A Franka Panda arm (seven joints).
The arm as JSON. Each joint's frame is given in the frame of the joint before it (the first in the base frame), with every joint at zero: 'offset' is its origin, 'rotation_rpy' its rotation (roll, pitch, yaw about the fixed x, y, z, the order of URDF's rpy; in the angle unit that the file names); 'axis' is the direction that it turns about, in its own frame. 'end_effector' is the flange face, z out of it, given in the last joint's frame.
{
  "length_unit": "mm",
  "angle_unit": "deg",
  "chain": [
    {
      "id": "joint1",
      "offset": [
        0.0,
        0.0,
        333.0
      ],
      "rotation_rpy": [
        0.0,
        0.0,
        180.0
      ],
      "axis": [
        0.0,
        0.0,
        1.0
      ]
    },
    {
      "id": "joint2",
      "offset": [
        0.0,
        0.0,
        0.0
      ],
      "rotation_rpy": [
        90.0,
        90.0,
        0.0
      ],
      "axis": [
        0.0,
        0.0,
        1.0
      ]
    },
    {
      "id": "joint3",
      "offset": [
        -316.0,
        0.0,
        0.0
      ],
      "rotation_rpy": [
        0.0,
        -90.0,
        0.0
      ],
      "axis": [
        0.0,
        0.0,
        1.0
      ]
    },
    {
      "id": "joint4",
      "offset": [
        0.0,
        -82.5,
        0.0
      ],
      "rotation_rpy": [
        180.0,
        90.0,
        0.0
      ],
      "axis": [
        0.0,
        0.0,
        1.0
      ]
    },
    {
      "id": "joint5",
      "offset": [
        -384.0,
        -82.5,
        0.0
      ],
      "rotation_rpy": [
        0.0,
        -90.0,
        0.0
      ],
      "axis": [
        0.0,
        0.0,
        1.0
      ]
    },
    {
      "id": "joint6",
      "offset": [
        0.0,
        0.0,
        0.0
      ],
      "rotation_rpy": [
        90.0,
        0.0,
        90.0
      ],
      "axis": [
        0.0,
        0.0,
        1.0
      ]
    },
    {
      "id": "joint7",
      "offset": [
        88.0,
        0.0,
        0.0
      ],
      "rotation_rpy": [
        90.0,
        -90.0,
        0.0
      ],
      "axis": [
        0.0,
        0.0,
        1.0
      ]
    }
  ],
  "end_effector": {
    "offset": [
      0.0,
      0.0,
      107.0
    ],
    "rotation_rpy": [
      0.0,
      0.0,
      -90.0
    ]
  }
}
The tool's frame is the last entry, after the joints.
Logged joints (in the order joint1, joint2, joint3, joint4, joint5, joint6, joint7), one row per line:
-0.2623 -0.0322 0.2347 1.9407 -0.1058 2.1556 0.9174
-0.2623 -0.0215 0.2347 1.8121 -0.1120 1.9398 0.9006
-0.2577 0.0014 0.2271 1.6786 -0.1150 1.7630 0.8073
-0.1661 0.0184 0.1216 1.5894 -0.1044 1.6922 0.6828
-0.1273 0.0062 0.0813 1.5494 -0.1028 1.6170 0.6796
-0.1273 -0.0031 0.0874 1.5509 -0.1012 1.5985 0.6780
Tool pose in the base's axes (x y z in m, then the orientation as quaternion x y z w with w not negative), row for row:
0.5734 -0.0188 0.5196 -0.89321 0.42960 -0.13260 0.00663
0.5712 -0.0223 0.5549 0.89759 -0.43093 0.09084 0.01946
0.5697 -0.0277 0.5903 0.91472 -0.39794 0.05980 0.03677
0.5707 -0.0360 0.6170 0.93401 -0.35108 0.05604 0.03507
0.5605 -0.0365 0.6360 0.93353 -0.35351 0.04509 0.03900
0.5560 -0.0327 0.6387 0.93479 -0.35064 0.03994 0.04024
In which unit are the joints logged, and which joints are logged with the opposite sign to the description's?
The joints are logged in radians. Opposite sign: joint4.
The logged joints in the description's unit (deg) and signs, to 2 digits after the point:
-15.03 -1.84 13.45 -111.19 -6.06 123.51 52.56
-15.03 -1.23 13.45 -103.83 -6.42 111.14 51.60
-14.77 0.08 13.01 -96.18 -6.59 101.01 46.25
-9.52 1.05 6.97 -91.07 -5.98 96.96 39.12
-7.29 0.36 4.66 -88.77 -5.89 92.65 38.94
-7.29 -0.18 5.01 -88.86 -5.80 91.59 38.85

